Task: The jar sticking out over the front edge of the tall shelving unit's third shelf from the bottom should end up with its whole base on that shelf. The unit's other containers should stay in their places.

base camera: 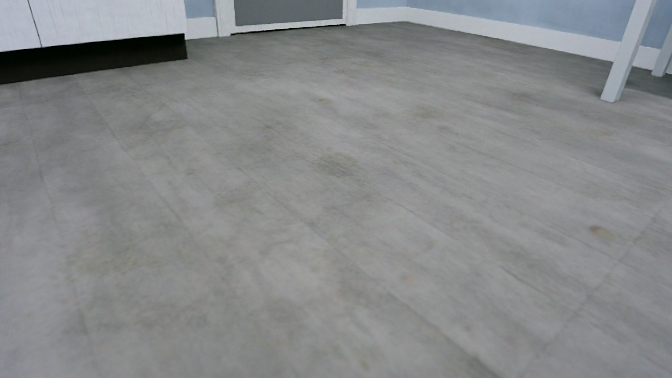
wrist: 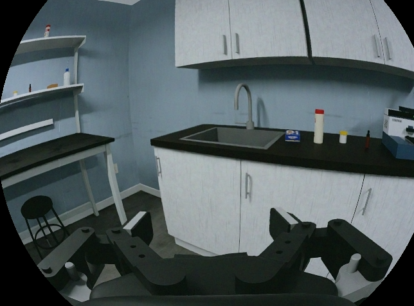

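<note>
My gripper is open in the wrist view, with its two fingers wide apart and no object between them. It is not near any container. I cannot make out the tall shelving unit or the jar sticking out over its third shelf in either view.
In the wrist view, a sink counter with bottles and boxes stands ahead, under wall cabinets. A desk with shelves above it and a black stool are at left. The base view shows a cabinet, door and table leg.
</note>
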